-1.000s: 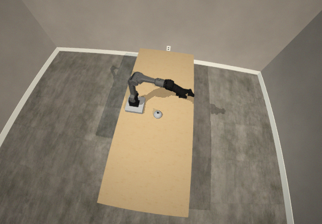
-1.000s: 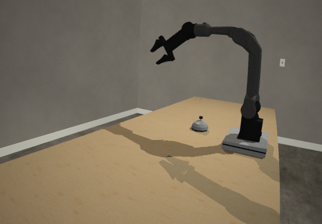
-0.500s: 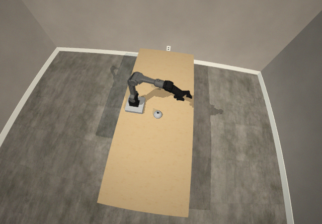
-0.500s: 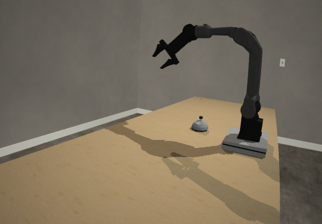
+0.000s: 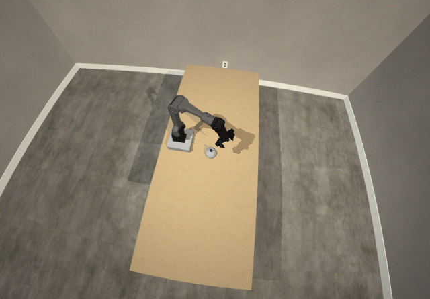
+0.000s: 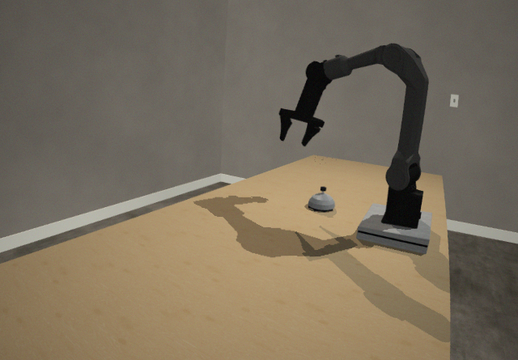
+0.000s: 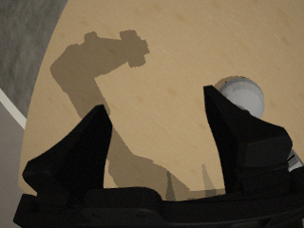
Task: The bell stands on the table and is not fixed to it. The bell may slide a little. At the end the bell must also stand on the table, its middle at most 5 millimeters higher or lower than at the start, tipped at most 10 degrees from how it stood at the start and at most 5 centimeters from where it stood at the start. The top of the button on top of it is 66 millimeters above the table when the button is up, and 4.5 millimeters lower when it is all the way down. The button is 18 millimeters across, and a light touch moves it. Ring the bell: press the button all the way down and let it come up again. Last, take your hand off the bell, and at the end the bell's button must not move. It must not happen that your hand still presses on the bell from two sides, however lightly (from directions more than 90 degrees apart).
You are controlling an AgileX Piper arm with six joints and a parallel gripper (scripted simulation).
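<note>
Now: hand 110 mm past the black button, 10 mm to the left of it and 140 mm above it. Also, from my hand: bell: 110 mm behind, 10 mm to the right, 160 mm below.
</note>
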